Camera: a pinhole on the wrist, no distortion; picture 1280 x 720 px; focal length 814.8 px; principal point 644.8 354.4 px. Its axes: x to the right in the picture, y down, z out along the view. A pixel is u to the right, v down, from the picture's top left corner.
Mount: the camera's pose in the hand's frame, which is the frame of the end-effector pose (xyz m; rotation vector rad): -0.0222 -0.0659 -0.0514 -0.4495 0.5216 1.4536
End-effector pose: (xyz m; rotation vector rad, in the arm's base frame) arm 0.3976 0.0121 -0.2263 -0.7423 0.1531 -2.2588
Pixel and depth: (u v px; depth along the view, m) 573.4 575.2 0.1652
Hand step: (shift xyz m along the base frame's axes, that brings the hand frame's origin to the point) 0.0965 0.0336 0.0423
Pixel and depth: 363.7 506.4 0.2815
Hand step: 0.1788 0.0509 0.1577
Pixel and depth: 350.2 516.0 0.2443
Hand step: 0.1488 0.0563 0.1343
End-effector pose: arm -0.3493 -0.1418 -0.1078 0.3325 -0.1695 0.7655
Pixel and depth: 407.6 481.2 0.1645
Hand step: -0.0267 -0.0696 0.0910
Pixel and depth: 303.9 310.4 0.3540
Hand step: -0.0145 -0.0930 0.3084
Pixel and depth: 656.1 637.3 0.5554
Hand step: -0.3351 -0.0712 0.3888
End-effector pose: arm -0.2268 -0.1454 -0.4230 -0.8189 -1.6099 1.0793
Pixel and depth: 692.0 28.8 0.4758
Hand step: -0.3543 0.1786 -0.1684
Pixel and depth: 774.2 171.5 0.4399
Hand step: -0.2790 0.1178 -0.2137
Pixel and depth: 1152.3 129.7 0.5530
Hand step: -0.2294 0.3070 -0.4435
